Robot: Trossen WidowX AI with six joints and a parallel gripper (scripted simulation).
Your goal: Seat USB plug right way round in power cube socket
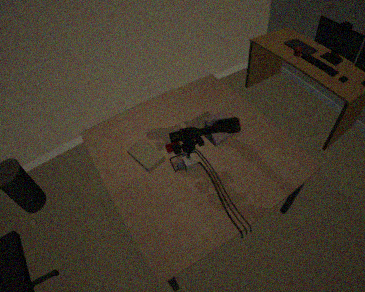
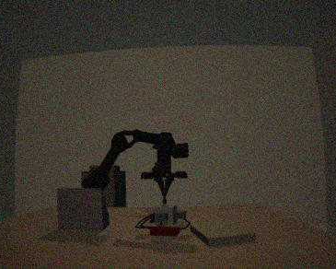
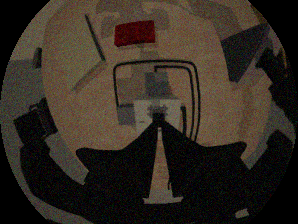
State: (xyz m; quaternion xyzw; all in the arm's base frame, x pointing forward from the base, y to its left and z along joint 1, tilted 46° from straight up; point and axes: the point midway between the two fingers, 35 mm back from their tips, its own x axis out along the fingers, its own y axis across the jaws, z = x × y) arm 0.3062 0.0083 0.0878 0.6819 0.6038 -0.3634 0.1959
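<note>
Right now my gripper tip is 20 mm above the dark USB plug. The rest, counted from my gripper tip: red block 180 mm to the right, 110 mm below; flat pale slab 180 mm ahead, 250 mm to the right, 110 mm below.
</note>
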